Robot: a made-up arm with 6 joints. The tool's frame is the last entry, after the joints.
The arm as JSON. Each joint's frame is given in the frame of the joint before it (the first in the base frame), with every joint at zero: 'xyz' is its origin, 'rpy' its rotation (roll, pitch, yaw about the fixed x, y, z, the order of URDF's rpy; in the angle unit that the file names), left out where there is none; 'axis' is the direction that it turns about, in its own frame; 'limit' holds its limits. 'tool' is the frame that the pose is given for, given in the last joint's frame.
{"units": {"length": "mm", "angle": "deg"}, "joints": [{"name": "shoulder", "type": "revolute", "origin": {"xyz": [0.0, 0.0, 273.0]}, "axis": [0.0, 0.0, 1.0], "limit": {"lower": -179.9, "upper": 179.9}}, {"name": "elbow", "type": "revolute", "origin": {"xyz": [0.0, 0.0, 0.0], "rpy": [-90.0, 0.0, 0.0]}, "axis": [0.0, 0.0, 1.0], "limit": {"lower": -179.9, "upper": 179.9}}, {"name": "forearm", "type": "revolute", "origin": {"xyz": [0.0, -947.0, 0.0], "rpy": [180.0, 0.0, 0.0]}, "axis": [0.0, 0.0, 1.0], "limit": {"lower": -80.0, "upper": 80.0}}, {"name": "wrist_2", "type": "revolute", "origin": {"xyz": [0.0, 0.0, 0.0], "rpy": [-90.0, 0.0, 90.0]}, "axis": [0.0, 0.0, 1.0], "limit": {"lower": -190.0, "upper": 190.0}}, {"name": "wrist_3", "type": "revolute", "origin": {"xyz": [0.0, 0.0, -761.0], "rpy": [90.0, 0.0, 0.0]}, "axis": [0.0, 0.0, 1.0], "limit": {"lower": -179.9, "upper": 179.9}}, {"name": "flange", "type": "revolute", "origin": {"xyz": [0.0, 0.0, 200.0], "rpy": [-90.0, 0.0, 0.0]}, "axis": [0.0, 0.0, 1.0], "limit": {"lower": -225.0, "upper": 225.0}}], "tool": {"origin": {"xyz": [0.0, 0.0, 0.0], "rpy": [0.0, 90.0, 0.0]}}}
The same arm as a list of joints. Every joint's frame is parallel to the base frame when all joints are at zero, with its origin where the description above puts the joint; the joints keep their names.
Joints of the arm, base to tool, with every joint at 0 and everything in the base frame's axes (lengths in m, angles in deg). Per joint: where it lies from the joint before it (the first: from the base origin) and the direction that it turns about. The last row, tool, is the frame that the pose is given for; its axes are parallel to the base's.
shoulder: origin 0.0000 0.0000 0.2730 axis 0 0 1
elbow: origin 0.0000 0.0000 0.0000 axis 0 1 0
forearm: origin 0.0000 0.0000 0.9470 axis 0 -1 0
wrist_2: origin 0.0000 0.0000 0.0000 axis -1 0 0
wrist_3: origin 0.7610 0.0000 0.0000 axis 0 -1 0
flange: origin 0.0000 -0.2000 0.0000 axis -1 0 0
tool: origin 0.0000 0.0000 0.0000
Joint limits (deg, base to tool): -179.90..179.90 -179.90..179.90 -80.00..80.00 -190.00..190.00 -179.90..179.90 -225.00..225.00

